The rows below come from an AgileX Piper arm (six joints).
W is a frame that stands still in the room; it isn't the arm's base.
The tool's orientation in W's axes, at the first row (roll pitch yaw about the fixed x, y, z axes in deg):
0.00, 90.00, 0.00
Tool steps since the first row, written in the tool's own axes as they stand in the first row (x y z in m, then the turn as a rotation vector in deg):
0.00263, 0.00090, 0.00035, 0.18, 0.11, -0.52
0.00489, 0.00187, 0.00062, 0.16, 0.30, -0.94
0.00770, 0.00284, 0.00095, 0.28, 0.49, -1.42
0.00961, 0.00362, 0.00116, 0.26, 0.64, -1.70
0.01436, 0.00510, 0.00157, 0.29, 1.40, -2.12
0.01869, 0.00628, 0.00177, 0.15, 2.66, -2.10
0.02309, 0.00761, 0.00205, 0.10, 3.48, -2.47
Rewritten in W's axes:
0.00035, 0.00090, -0.00263, -0.52, 0.11, -0.18
0.00062, 0.00187, -0.00489, -0.94, 0.30, -0.16
0.00095, 0.00284, -0.00770, -1.42, 0.49, -0.28
0.00116, 0.00362, -0.00961, -1.70, 0.64, -0.26
0.00157, 0.00510, -0.01436, -2.12, 1.40, -0.29
0.00177, 0.00628, -0.01869, -2.10, 2.66, -0.15
0.00205, 0.00761, -0.02309, -2.47, 3.48, -0.10

